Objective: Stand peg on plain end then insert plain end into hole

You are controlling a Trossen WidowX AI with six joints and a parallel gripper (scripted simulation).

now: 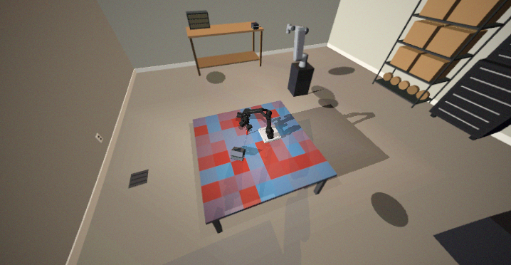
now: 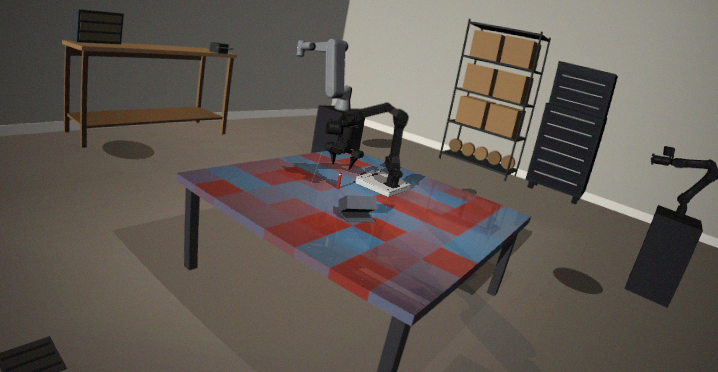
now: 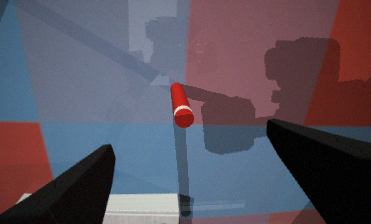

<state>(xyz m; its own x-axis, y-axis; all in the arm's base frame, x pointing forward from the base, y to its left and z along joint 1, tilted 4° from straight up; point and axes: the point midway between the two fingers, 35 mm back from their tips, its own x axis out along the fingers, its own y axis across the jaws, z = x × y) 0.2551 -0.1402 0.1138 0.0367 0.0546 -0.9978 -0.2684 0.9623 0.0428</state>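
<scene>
Now: the red peg 5 cm below my gripper tip. Round my gripper tip: grey sloped panel: 27 cm to the left, 15 cm ahead, 6 cm below.
</scene>
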